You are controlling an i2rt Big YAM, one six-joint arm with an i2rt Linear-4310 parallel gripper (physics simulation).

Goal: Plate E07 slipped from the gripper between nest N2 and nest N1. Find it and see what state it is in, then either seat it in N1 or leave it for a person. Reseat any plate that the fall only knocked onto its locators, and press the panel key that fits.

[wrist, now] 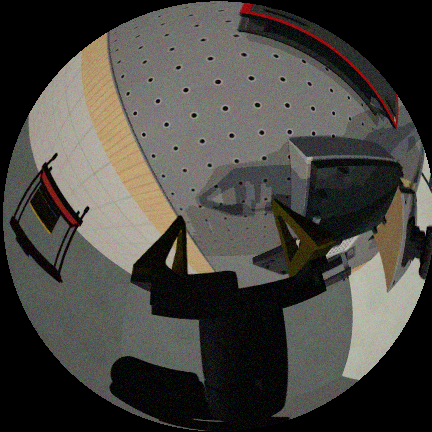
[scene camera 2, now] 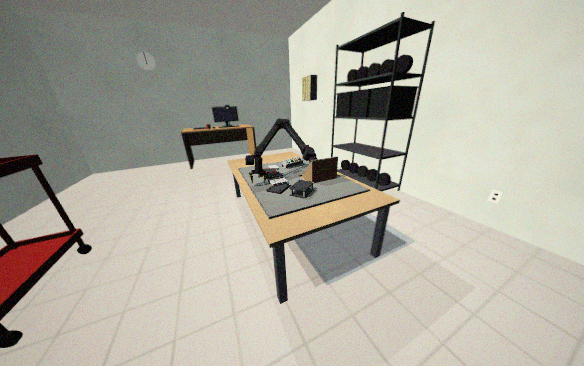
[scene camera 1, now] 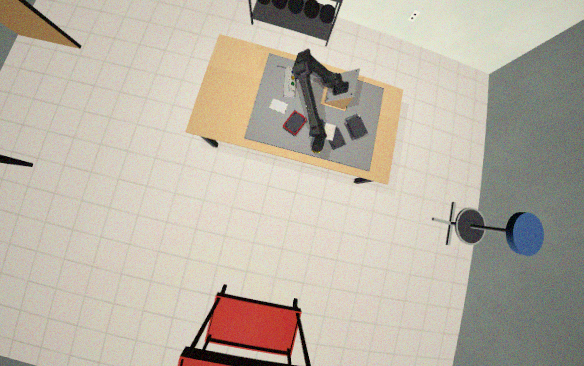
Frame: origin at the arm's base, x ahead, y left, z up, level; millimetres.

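Where they show: gripper, fingertip midpoint: [wrist: 227,210] [scene camera 2: 258,182]; arm's base, link origin: [scene camera 2: 315,166] [scene camera 1: 341,89].
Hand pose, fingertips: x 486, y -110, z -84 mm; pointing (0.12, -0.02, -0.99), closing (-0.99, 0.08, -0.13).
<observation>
Each offset is from my fingertips to the top centre of the thing. "pt": to the spot under its first point.
My gripper [scene camera 1: 317,150] [scene camera 2: 258,179] [wrist: 227,210] is open and empty, low over the mat's front part. In the wrist view a dark block-like piece with grey sides {pt dy -36, dx -112, dz +37 mm} [wrist: 355,195] stands beyond the right finger; the arm covers it in scene camera 1. A red-rimmed dark plate or tray {dy -196, dx -151, dz +28 mm} [scene camera 1: 295,123] [wrist: 325,40] lies to the left of the arm. A dark flat plate {dy +154, dx -115, dz +3 mm} [scene camera 1: 336,139] [scene camera 2: 278,187] [wrist: 270,259] lies right of the gripper, and a raised dark piece {pt dy +297, dx -222, dz +41 mm} [scene camera 1: 356,127] [scene camera 2: 302,187] stands farther right. No labels are readable, so E07, N1 and N2 cannot be told apart.
The key panel {dy -302, dx -477, dz +66 mm} [scene camera 1: 289,82] [scene camera 2: 292,162] stands near the arm's base. A white piece {dy -348, dx -273, dz -3 mm} [scene camera 1: 278,106] lies left; a white perforated piece {dy +87, dx -146, dz +16 mm} [scene camera 1: 330,131] [wrist: 342,247] lies right of the arm. An upright board [scene camera 2: 325,169] with wooden sides stands at the mat's back right.
</observation>
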